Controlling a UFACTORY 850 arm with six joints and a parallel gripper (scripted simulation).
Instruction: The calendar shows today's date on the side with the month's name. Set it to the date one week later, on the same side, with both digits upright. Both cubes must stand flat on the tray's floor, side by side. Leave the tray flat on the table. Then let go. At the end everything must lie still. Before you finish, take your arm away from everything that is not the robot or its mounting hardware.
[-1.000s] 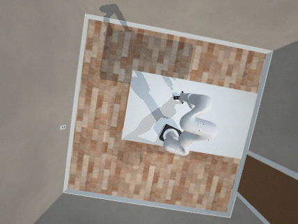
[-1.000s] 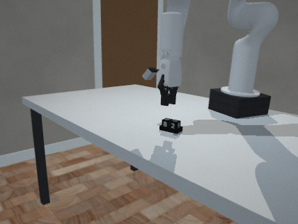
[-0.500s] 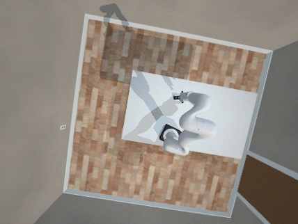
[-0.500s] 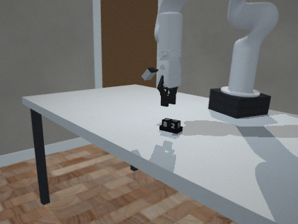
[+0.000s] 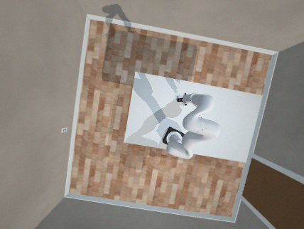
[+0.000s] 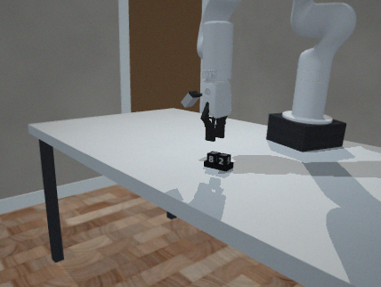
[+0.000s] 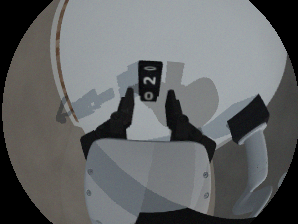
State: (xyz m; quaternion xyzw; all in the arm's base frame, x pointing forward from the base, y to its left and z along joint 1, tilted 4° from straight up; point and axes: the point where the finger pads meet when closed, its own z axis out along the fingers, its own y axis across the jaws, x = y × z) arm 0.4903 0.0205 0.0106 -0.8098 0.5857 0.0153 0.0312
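My hand is 2 cm to the right of the black calendar tray and 9 cm above it.
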